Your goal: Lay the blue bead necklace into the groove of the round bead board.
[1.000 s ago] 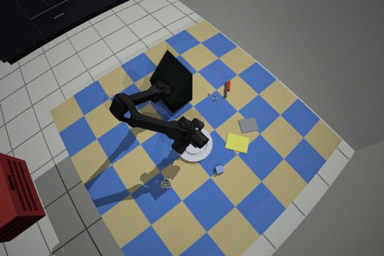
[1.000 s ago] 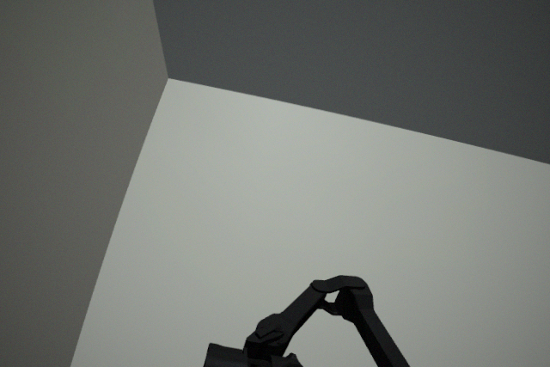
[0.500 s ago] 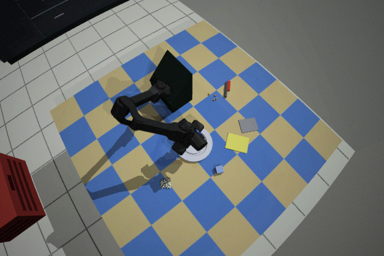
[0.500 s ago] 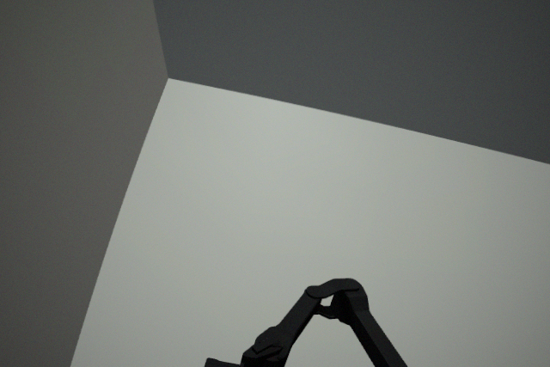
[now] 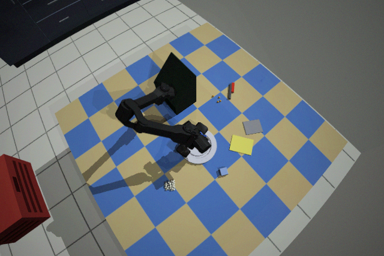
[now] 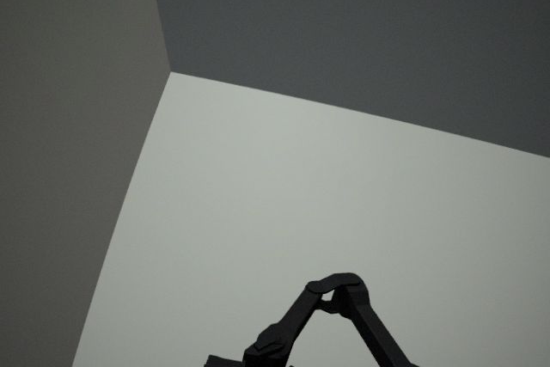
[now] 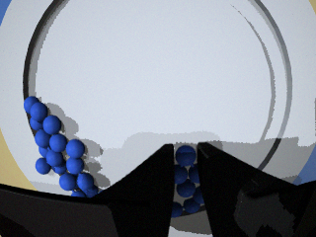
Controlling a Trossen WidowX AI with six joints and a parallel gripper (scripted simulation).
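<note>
Right now the round white bead board is 20 mm ahead of my gripper tip, 20 mm to the left of it and 10 mm below it. The rest, counted from my gripper tip: small blue cube: 210 mm ahead, 60 mm to the left, 10 mm below; grey square: 90 mm ahead, 340 mm to the left, 10 mm below; yellow pad: 140 mm ahead, 220 mm to the left, 10 mm below.
</note>
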